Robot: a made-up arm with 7 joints.
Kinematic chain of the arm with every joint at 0, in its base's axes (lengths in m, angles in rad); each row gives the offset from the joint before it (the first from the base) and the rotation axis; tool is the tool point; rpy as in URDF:
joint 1: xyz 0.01 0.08 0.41 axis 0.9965 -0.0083 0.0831
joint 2: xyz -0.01 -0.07 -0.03 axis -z
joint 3: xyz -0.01 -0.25 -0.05 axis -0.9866 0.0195 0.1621
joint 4: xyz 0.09 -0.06 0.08 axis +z
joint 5: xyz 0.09 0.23 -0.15 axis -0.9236 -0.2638 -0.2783
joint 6: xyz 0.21 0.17 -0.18 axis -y
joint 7: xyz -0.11 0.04 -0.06 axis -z
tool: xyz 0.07 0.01 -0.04 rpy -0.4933 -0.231 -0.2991
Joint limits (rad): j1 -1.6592..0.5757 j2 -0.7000..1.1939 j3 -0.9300..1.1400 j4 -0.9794..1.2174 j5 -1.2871..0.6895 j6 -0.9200..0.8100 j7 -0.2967..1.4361
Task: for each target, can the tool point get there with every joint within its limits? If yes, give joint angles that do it. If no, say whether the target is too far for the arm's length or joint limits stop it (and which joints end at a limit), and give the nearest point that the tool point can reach.
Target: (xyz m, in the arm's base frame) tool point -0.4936 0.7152 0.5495
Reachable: no: joint limits stop it (at a limit: joint 1, joint 2, joint 3, joint 4, joint 7) | nearest point -0.3620 0.5169 0.3622 | short by 0.303 m
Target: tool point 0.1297 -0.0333 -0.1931
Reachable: yes | joints 0.2199 0.2491 0.5187 0.7157 0.5308 0.2868 0.8039
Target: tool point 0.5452 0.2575 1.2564
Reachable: no: joint limits stop it (at a limit: joint 1, joint 3, joint 5, joint 6, joint 7) | nearest point 0.4337 0.1513 1.1152 | short by 0.209 m
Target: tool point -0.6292 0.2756 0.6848
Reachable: no: joint limits stop it (at a limit: joint 3, joint 4, joint 5, joint 7) | nearest point -0.4315 0.2330 0.6307 | short by 0.209 m
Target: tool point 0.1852 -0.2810 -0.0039
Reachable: yes | joints -0.9260 -0.2910 0.4926 -0.0037 -0.5987 0.2646 0.2604
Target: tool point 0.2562 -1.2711 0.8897
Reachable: no: too far | nearest point 0.1621 -0.8071 0.7242 | short by 0.502 m
